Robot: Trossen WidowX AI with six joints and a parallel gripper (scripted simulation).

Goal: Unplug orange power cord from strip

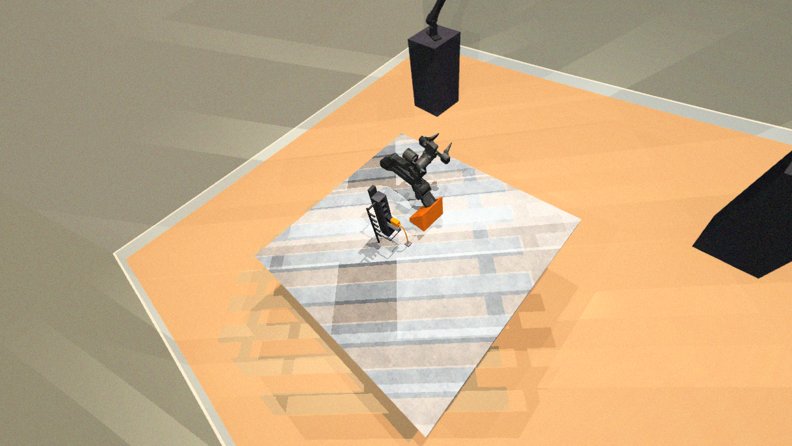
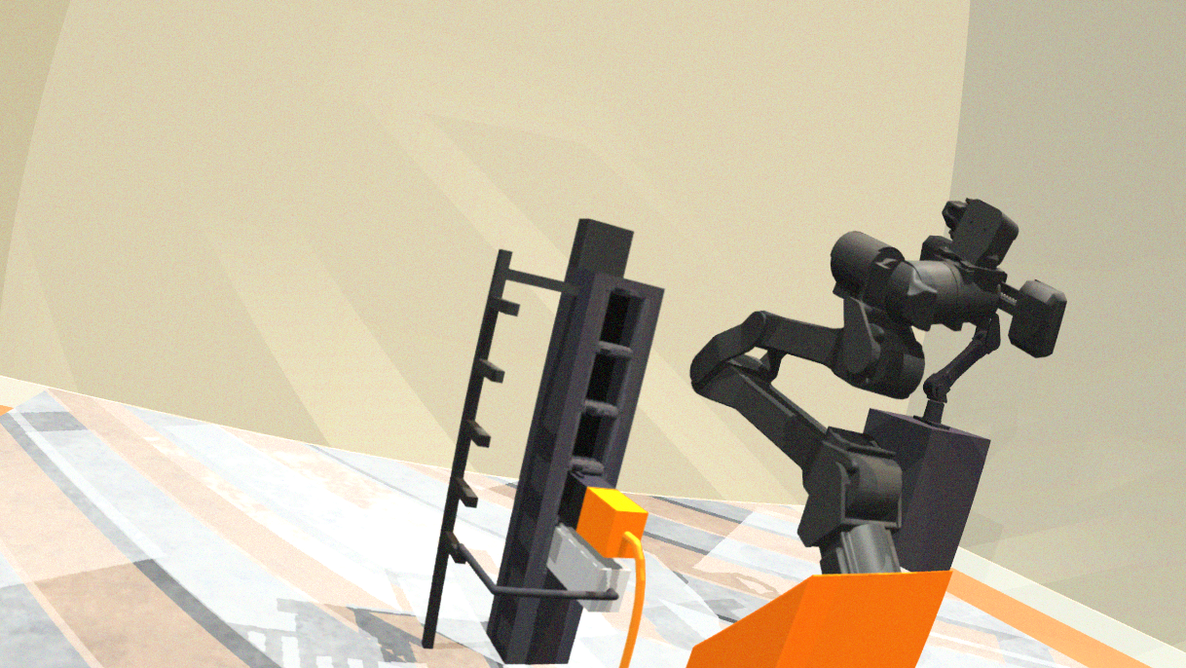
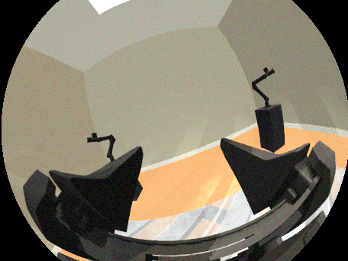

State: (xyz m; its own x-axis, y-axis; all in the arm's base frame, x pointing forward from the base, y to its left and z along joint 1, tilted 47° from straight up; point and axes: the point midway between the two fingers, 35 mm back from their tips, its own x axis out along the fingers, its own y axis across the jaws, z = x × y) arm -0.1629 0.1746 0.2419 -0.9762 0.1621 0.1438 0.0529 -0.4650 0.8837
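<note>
The orange plug is 430 mm ahead of my gripper tip, 250 mm below it and 10 mm to the left of it.
</note>
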